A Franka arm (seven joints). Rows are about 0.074 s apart.
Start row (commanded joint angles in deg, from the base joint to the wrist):
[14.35 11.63 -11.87 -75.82 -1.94 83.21 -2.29]
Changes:
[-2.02 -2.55 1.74 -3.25 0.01 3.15 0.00]
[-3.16 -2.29 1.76 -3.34 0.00 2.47 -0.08]
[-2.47 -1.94 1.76 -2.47 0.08 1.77 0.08]
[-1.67 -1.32 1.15 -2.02 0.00 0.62 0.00]
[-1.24 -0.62 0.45 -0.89 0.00 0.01 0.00]
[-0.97 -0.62 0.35 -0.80 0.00 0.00 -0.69]
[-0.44 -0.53 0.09 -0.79 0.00 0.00 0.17]
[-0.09 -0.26 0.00 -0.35 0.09 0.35 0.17]
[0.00 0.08 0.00 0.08 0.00 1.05 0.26]
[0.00 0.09 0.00 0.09 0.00 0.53 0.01]
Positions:
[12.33 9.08 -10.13 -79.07 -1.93 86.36 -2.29]
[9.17 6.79 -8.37 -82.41 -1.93 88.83 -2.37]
[6.70 4.85 -6.61 -84.88 -1.85 90.60 -2.29]
[5.03 3.53 -5.46 -86.90 -1.85 91.22 -2.29]
[3.79 2.91 -5.01 -87.79 -1.85 91.23 -2.29]
[2.82 2.29 -4.66 -88.59 -1.85 91.23 -2.98]
[2.38 1.76 -4.57 -89.38 -1.85 91.23 -2.81]
[2.29 1.50 -4.57 -89.73 -1.76 91.58 -2.64]
[2.29 1.58 -4.57 -89.65 -1.76 92.63 -2.38]
[2.29 1.67 -4.57 -89.56 -1.76 93.16 -2.37]

